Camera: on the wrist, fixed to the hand. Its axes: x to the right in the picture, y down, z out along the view.
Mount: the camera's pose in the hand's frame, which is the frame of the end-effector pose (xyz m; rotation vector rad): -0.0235 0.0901 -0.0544 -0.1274 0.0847 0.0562
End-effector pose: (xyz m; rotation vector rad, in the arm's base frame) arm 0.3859 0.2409 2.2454 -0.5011 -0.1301 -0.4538
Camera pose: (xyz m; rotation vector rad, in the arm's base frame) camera 0.4061 0.2936 2.1535 -0.6081 -0.0055 -0.4293
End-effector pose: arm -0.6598 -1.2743 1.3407 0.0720 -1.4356 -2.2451
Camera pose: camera -0.5909 -1.3413 1.3897 0.0833 -1.2332 -2.2539
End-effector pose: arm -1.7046 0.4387 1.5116 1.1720 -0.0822 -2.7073
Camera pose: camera -1.6356 0.3563 1.5025 1.2256 0.0673 -2.5690
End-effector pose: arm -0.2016 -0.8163 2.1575 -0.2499 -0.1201 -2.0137
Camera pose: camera -0.1175 -0.8460 2.0969 -0.2455 0.0682 -1.9752
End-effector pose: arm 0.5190 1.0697 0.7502 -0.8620 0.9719 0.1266
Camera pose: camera 0.4276 1.0990 0.7009 -0.9633 1.0766 0.2032
